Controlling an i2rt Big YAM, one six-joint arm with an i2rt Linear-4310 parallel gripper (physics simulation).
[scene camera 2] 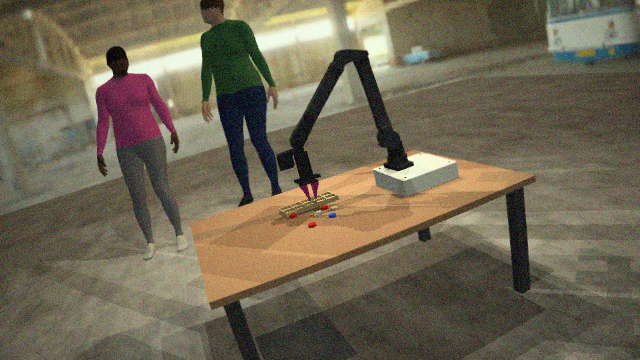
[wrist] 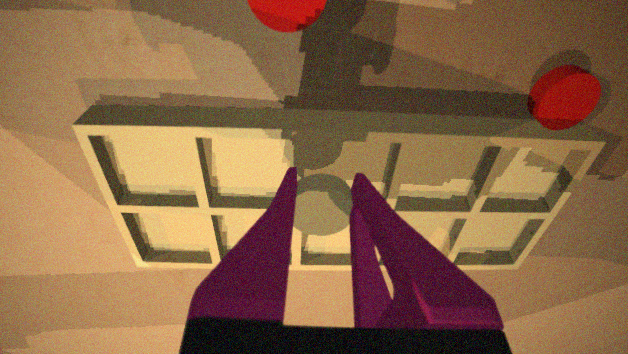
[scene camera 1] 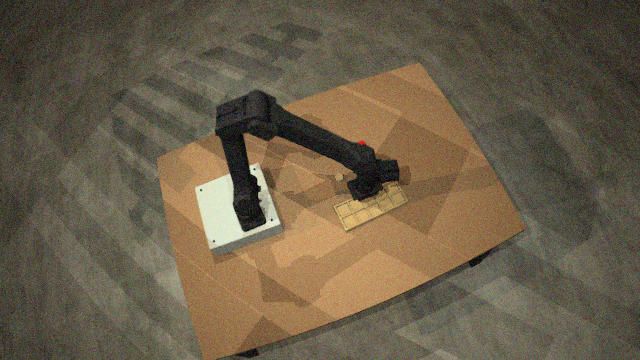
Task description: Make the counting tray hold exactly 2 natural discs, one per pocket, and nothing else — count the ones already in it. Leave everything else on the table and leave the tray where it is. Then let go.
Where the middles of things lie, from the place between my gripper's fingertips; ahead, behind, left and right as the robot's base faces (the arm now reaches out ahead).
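I see that the counting tray (scene camera 1: 352, 214) is 3 cm to the right of my hand and 1 cm ahead of it, and that it sits 2 cm below it.
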